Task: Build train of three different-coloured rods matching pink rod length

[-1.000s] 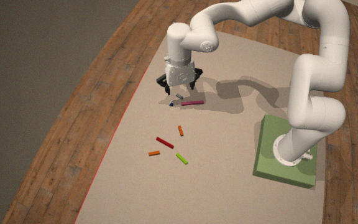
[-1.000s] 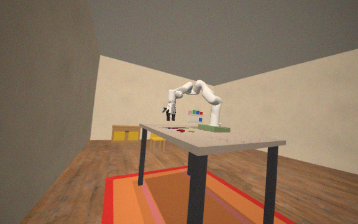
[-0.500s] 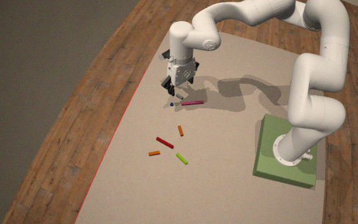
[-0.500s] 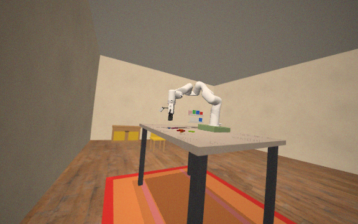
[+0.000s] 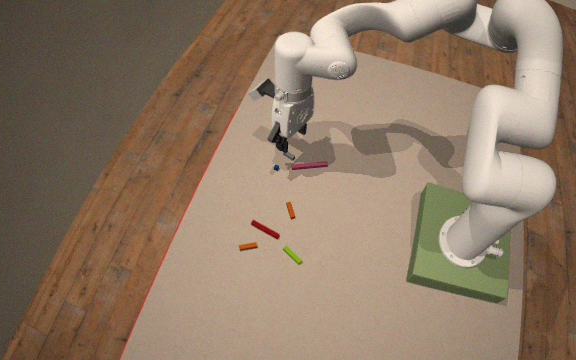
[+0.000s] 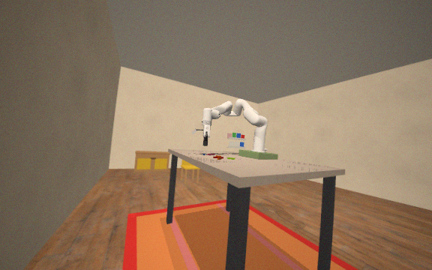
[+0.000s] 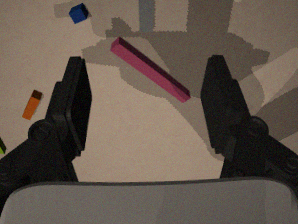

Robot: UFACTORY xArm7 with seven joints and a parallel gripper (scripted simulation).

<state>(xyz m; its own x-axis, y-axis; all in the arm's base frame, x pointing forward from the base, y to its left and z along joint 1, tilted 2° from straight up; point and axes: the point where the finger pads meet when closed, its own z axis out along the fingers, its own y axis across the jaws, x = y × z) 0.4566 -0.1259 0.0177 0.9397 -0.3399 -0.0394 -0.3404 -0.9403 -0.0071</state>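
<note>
Now: the grey rod 80 mm below my hand. From my hand the other things lie so: blue rod 80 mm below, 40 mm to the left, 20 mm ahead; pink rod 80 mm below, 50 mm behind, 10 mm to the left; red rod 210 mm to the left, 80 mm below, 10 mm behind.
</note>
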